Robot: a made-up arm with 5 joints.
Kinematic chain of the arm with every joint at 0, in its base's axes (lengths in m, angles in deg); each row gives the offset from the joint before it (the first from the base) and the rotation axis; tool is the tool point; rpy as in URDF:
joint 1: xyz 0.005 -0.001 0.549 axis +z
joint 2: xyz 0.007 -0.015 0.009 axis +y
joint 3: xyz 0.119 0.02 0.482 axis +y
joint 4: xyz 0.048 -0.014 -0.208 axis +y
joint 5: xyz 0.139 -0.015 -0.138 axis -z
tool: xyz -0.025 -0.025 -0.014 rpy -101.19 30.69 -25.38
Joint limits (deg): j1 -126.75..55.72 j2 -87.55..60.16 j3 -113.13..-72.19 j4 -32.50..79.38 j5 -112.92..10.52
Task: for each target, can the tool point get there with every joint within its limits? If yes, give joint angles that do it. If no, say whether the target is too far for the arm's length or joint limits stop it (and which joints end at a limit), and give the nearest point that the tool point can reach.
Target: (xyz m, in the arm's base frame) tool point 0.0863 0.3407 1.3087
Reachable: yes | joints -111.64 -58.71 -84.53 -13.84 -86.74
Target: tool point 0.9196 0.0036 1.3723
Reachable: no: too far | nearest point 0.6850 0.0024 1.1618 | short by 0.315 m
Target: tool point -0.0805 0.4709 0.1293
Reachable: no: joint limits stop it (at a limit: joint 1, joint 2, joint 3, joint 4, joint 5) | nearest point 0.3177 0.3915 0.2841 | short by 0.435 m
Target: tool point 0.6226 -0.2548 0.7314
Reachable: yes | joints -17.61 26.89 -88.76 59.56 -16.63
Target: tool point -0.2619 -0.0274 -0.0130
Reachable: no: joint limits stop it (at a limit: joint 1, joint 2, joint 3, joint 4) | nearest point -0.3315 -0.3709 0.2907 | short by 0.464 m
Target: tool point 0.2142 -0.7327 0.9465
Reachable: yes | joints -69.79 31.97 -101.72 -1.56 -21.51
